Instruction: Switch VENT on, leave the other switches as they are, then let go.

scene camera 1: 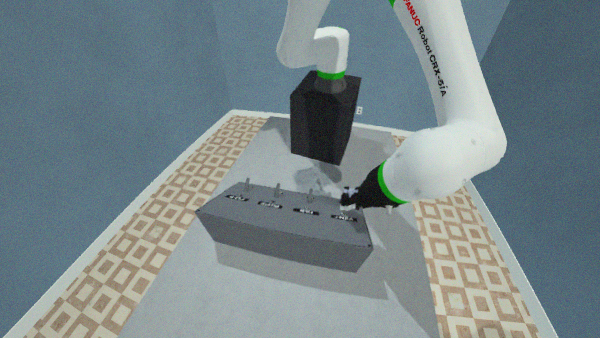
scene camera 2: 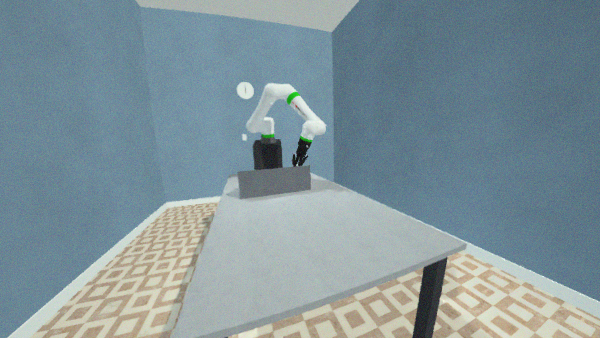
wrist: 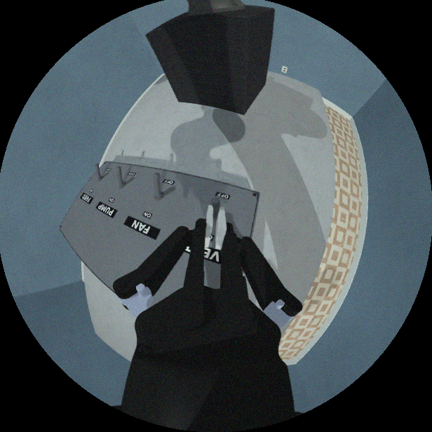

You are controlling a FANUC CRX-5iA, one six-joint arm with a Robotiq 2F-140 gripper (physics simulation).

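Where they show: gripper, fingertip midpoint: (scene camera 1: 343, 206); arm's base at its link origin: (scene camera 1: 330, 85) (scene camera 2: 268, 142).
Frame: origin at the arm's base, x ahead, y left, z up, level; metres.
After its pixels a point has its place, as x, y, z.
The grey switch box (scene camera 1: 280, 225) @[0.626, -0.167, -0.180] (scene camera 2: 275, 182) @[0.650, -0.185, -0.266] (wrist: 100, 225) stands on the table. My gripper (scene camera 1: 346, 205) @[0.506, 0.031, -0.245] (scene camera 2: 298, 164) @[0.506, 0.031, -0.245] (wrist: 214, 214) is at its VENT end, shut on the VENT switch lever (wrist: 215, 202). Its pale fingertips stand on both sides of the lever and hide much of it, along with the ON mark; I cannot tell its exact position. The VENT label (scene camera 1: 344, 218) @[0.567, 0.022, -0.225] (wrist: 214, 256) is partly covered in the wrist view. The FAN lever (scene camera 1: 310, 195) @[0.468, -0.083, -0.236] (wrist: 158, 185), PUMP lever (scene camera 1: 277, 190) @[0.450, -0.201, -0.238] (wrist: 123, 179) and FEED lever (scene camera 1: 247, 184) @[0.429, -0.317, -0.237] (wrist: 100, 174) are apart from the gripper and point toward their OFF side.
The black robot base (scene camera 1: 320, 120) @[0.128, -0.043, -0.122] (scene camera 2: 268, 154) @[0.126, -0.051, -0.115] (wrist: 215, 60) stands behind the box. The FAN switch is the nearest neighbour to the gripper. The grey table (scene camera 1: 200, 295) @[0.792, -0.405, -0.352] (scene camera 2: 300, 250) @[1.283, -0.339, -0.352] (wrist: 112, 320) carries the box, and its side edge (wrist: 327, 200) shows in the wrist view.
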